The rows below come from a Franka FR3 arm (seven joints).
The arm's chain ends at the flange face. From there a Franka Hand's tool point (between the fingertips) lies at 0.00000 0.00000 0.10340 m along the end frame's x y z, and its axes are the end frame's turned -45 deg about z.
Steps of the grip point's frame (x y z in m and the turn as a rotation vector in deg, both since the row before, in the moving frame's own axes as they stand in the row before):
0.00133 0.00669 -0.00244 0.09 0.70 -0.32
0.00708 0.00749 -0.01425 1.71 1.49 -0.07
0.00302 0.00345 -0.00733 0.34 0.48 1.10
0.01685 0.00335 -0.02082 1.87 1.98 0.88
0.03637 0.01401 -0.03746 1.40 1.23 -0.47
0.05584 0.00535 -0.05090 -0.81 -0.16 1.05
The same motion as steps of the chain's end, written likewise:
0.00490 0.00480 -0.00243 0.56 0.43 -0.32
0.01059 0.00437 -0.01417 2.26 -0.16 -0.07
0.00439 0.00135 -0.00732 0.58 0.10 1.10
0.01411 -0.00464 -0.02070 2.72 0.08 0.88
0.03585 -0.01246 -0.03741 1.86 -0.12 -0.47
0.04245 -0.03695 -0.05089 -0.69 0.46 1.05

